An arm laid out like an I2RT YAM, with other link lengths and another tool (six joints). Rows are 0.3 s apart.
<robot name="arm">
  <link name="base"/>
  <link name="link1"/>
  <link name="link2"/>
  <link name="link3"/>
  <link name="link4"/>
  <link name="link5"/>
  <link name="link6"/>
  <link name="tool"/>
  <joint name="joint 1" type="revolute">
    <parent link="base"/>
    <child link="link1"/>
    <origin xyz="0 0 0.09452" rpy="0 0 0"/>
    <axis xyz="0 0 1"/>
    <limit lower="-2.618" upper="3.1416"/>
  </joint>
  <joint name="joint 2" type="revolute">
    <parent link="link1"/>
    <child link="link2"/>
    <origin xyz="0.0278 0.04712 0.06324" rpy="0 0 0"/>
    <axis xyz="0 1 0"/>
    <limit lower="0" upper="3.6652"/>
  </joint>
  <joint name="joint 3" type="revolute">
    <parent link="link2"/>
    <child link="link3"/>
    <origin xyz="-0.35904 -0.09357 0" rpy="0 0 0"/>
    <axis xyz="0 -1 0"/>
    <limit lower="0" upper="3.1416"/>
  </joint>
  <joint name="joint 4" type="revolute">
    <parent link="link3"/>
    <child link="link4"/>
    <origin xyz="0.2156 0.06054 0.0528" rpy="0 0 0"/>
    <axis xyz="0 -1 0"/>
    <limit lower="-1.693" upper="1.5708"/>
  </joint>
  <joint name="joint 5" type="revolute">
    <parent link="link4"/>
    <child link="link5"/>
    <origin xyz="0.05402 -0.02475 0.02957" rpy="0 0 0"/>
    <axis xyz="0 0 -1"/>
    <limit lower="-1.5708" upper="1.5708"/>
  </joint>
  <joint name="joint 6" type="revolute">
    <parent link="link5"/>
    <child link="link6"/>
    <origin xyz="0.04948 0 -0.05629" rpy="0 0 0"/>
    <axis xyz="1 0 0"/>
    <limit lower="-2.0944" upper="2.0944"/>
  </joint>
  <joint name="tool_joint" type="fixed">
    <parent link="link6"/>
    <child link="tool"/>
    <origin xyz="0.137 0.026 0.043" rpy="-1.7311 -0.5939 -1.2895"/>
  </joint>
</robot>
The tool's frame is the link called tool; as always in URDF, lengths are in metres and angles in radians.
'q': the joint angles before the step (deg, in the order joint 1, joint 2, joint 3, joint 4, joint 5, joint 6). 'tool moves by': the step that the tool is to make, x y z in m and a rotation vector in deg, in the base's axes. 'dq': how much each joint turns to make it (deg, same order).
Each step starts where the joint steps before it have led.
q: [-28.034, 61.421, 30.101, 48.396, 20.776, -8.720]
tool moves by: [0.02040, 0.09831, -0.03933, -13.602, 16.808, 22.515]
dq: [0.457, -7.432, -1.473, -12.741, -26.246, -14.073]
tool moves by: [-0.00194, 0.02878, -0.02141, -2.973, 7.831, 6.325]
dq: [0.115, -2.593, 2.455, -11.488, -6.936, -5.504]
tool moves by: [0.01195, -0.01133, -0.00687, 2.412, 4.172, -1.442]
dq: [-0.046, 2.648, 3.136, -5.266, 1.401, 0.182]
